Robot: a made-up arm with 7 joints. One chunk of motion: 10 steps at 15 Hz.
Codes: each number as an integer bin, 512 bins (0 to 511) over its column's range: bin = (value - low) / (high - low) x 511, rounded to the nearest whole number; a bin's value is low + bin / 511 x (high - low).
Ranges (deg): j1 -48..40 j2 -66..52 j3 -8..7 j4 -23..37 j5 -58..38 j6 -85..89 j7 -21..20
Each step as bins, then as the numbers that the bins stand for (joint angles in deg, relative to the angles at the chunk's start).
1 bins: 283 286 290 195 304 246 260
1 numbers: 0.74 0.04 0.51 -0.10 -0.89 -1.23 -0.14
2 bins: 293 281 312 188 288 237 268
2 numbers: 2.46 -1.11 1.16 -0.93 -3.89 -4.30 0.50
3 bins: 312 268 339 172 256 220 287
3 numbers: 5.73 -4.11 1.95 -2.80 -9.91 -10.09 2.03
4 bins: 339 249 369 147 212 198 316
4 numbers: 10.38 -8.50 2.83 -5.74 -18.17 -17.58 4.35
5 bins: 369 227 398 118 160 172 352
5 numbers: 15.55 -13.58 3.68 -9.14 -27.94 -26.43 7.24
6 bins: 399 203 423 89 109 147 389
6 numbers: 20.71 -19.12 4.42 -12.55 -37.52 -34.95 10.21
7 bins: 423 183 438 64 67 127 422
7 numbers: 24.85 -23.74 4.86 -15.49 -45.41 -41.76 12.86
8 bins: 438 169 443 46 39 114 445
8 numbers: 27.43 -26.97 5.00 -17.60 -50.67 -46.18 14.70
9 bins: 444 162 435 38 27 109 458
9 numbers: 28.46 -28.59 4.77 -18.54 -52.93 -47.88 15.75
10 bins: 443 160 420 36 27 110 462
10 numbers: 28.29 -29.05 4.33 -18.77 -52.93 -47.54 16.07
